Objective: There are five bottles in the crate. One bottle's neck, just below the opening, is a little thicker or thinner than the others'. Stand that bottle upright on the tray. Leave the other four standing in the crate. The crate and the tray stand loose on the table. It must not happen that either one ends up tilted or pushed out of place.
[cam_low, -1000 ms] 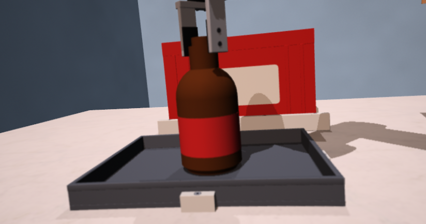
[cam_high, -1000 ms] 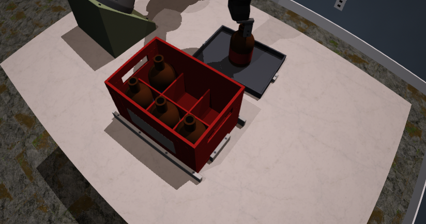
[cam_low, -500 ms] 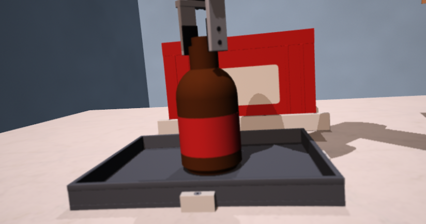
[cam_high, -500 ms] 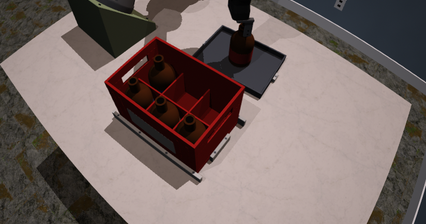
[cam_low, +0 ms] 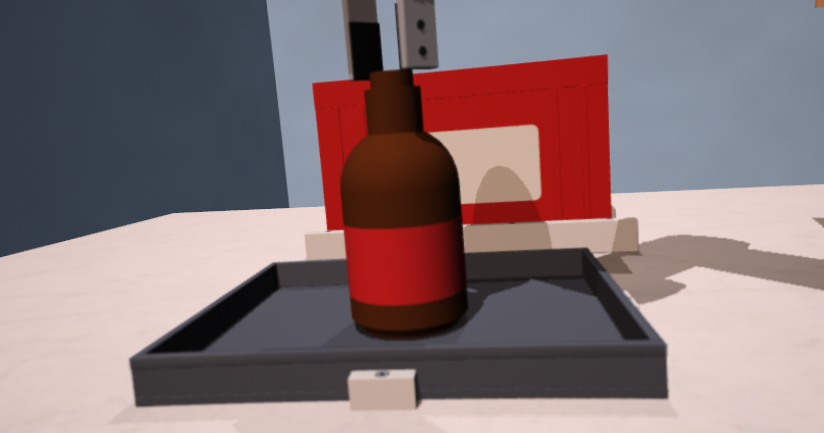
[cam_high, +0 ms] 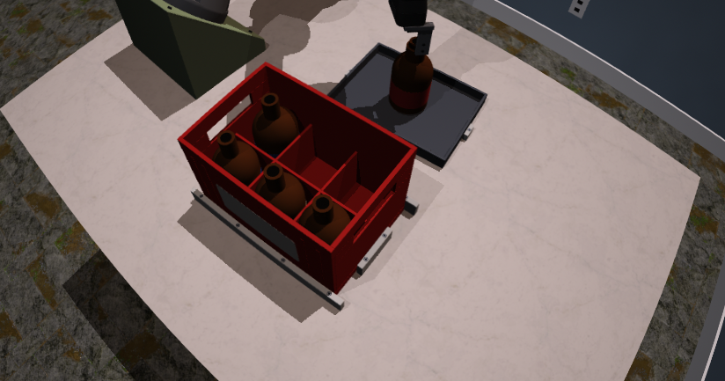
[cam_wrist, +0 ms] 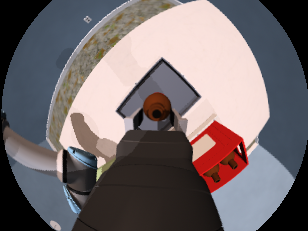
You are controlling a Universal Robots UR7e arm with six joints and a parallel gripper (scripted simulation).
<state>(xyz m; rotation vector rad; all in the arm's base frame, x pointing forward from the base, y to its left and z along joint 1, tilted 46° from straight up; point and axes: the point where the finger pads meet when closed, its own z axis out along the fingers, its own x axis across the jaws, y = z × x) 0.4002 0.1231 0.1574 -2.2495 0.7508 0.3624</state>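
Right now my hand is 90 mm above the bottle. Round my hand: dark grey tray 160 mm below; then red crate 20 mm ahead, 290 mm to the right, 90 mm below.
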